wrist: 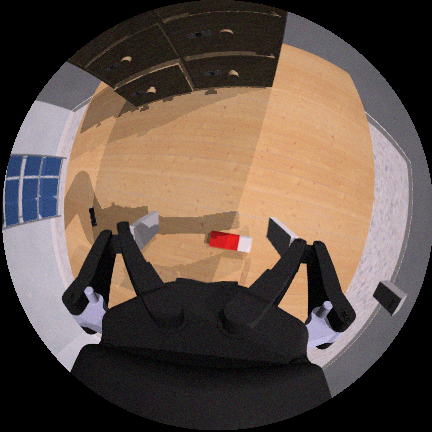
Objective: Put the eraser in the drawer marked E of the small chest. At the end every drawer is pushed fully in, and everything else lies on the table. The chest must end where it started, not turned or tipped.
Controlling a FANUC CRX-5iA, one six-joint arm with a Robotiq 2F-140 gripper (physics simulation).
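Places are measured from the arm's base along level axes (x back, y up, z left), in centimetres.
Where they show: gripper, fingertip midpoint: (212, 224).
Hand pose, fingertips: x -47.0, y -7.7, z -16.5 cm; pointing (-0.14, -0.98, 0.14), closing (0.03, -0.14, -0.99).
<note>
Things, the pixels of their top centre, and the offset from my fingertips. Level surfaces: height alone.
- eraser at its top centre: (230, 242) dx +3.7, dy -4.9, dz -2.0 cm
- wooden table at its surface level: dy -6.2 cm
- lower left drawer at its top centre: (150, 56) dx -31.9, dy +3.4, dz +12.7 cm
- small black object at its top centre: (90, 216) dx +1.1, dy -4.7, dz +31.7 cm
The eraser (230, 241), a red block with a white end, lies flat on the wooden table (310, 150), between and below the fingers and a little nearer the right one. My gripper (212, 224) is wide open and empty above it. The small chest (227, 52) is dark wood with pale round knobs and stands upright at the top of the view, cut off by the edge. The lower left drawer (162, 81) stands out slightly, with a lit edge along its top and side. The drawer labels are too small and dark to read, so I cannot tell which drawer is E.
A small black object (93, 216) lies on the table left of the left finger. Shadows of the arm and chest fall across the table. A grey block (390, 297) shows beyond the table at the lower right. A blue-paned window (35, 190) is at the far left.
</note>
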